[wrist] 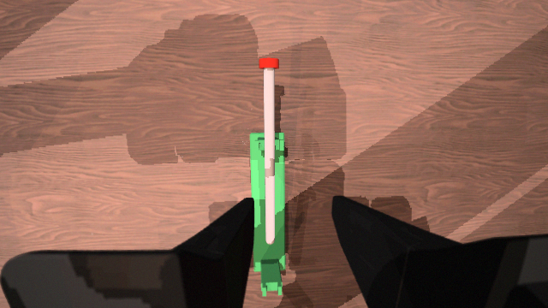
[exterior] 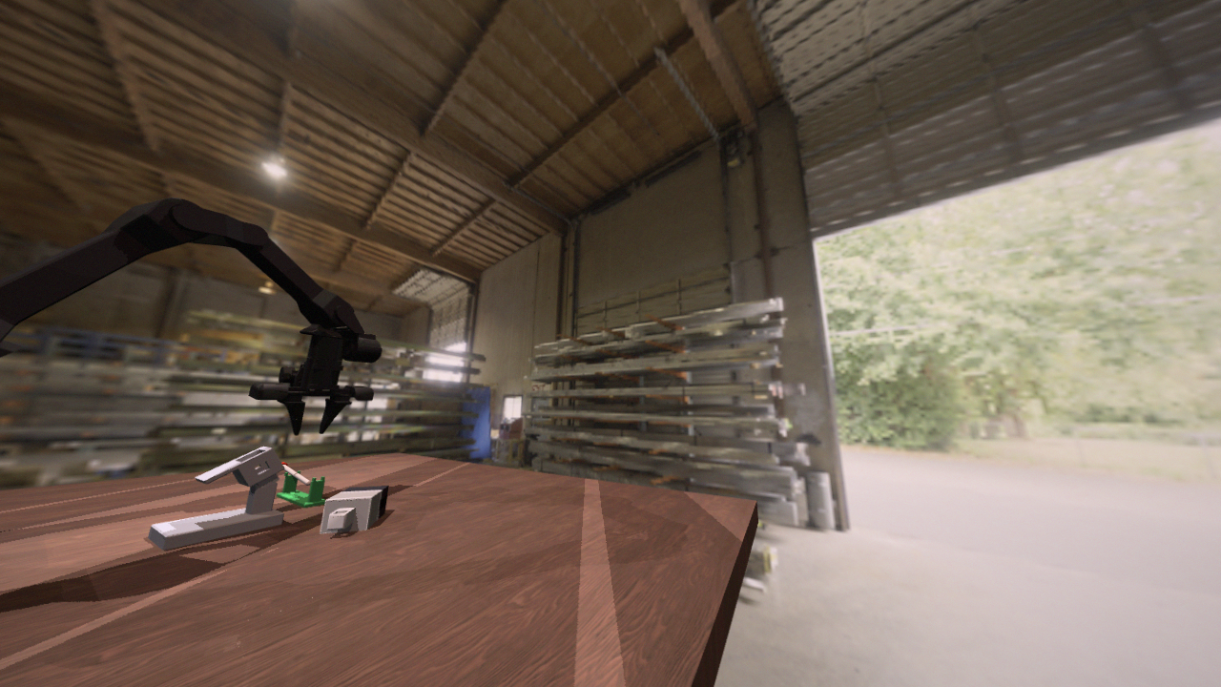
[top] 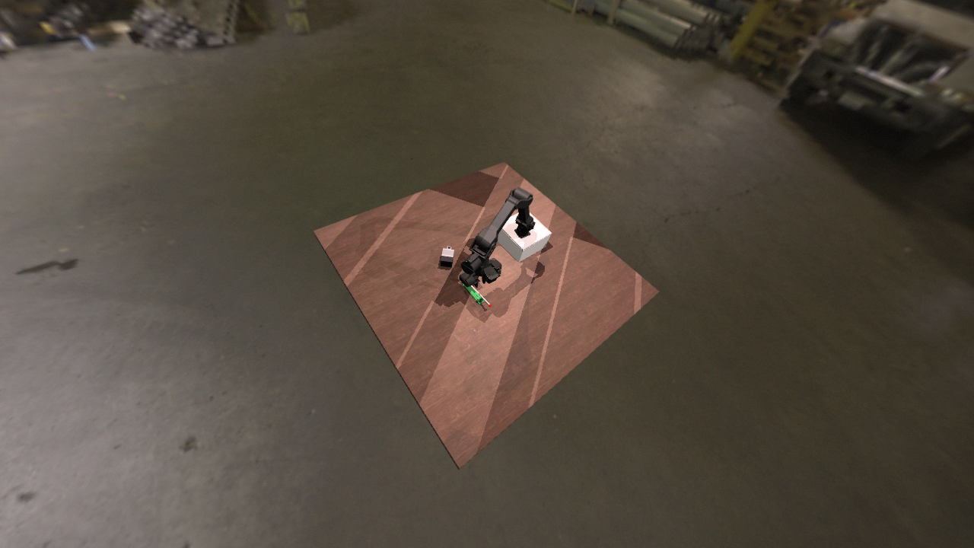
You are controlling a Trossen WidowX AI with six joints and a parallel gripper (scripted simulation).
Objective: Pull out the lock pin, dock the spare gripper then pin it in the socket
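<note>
The green cradle is 4 cm to the right of my gripper tip and 10 cm below it. The rest, counted from my gripper tip: spare gripper (1 cm ahead, 28 cm to the right, 10 cm below); then mount (10 cm behind, 16 cm to the right, 7 cm below).
</note>
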